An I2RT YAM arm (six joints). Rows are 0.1 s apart.
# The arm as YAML. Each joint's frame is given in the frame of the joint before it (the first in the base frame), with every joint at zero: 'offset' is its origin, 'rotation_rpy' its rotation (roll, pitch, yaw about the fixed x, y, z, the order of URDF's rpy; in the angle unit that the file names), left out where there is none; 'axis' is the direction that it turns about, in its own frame. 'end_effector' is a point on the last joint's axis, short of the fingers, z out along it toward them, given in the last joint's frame.
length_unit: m
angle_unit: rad
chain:
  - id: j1
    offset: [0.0, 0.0, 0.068]
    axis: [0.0, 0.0, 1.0]
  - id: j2
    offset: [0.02, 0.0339, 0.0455]
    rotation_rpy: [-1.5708, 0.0, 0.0]
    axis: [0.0, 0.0, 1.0]
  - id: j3
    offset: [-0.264, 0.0, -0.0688]
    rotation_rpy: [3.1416, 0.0, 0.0]
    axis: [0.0, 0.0, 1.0]
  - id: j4
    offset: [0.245, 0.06, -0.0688]
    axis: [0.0, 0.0, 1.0]
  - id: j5
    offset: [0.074, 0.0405, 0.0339]
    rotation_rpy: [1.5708, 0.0, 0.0]
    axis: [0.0, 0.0, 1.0]
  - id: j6
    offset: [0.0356, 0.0, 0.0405]
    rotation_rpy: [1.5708, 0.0, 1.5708]
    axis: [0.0, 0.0, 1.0]
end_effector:
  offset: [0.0, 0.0, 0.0]
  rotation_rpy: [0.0, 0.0, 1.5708]
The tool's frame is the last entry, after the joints.
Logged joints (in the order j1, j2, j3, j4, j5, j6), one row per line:
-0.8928, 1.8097, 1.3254, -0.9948, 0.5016, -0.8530
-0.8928, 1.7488, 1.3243, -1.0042, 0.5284, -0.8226
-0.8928, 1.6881, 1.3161, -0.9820, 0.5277, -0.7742
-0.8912, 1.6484, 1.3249, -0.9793, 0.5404, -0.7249
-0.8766, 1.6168, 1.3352, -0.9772, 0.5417, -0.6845
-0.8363, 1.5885, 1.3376, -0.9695, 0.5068, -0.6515
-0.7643, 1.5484, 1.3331, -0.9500, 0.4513, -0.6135
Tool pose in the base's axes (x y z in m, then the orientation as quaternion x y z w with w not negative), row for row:
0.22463, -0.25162, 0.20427, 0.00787, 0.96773, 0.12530, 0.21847
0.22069, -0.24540, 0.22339, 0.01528, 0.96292, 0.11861, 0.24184
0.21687, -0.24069, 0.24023, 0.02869, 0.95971, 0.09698, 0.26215
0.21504, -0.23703, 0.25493, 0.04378, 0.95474, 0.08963, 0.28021
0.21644, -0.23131, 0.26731, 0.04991, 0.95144, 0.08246, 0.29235
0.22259, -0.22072, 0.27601, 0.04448, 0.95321, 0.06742, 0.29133
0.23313, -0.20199, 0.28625, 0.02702, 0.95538, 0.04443, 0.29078
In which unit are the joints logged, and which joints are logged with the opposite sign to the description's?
The joints are logged in radians. Opposite sign: j5.
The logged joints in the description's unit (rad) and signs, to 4 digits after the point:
-0.8928, 1.8097, 1.3254, -0.9948, -0.5016, -0.8530
-0.8928, 1.7488, 1.3243, -1.0042, -0.5284, -0.8226
-0.8928, 1.6881, 1.3161, -0.9820, -0.5277, -0.7742
-0.8912, 1.6484, 1.3249, -0.9793, -0.5404, -0.7249
-0.8766, 1.6168, 1.3352, -0.9772, -0.5417, -0.6845
-0.8363, 1.5885, 1.3376, -0.9695, -0.5068, -0.6515
-0.7643, 1.5484, 1.3331, -0.9500, -0.4513, -0.6135

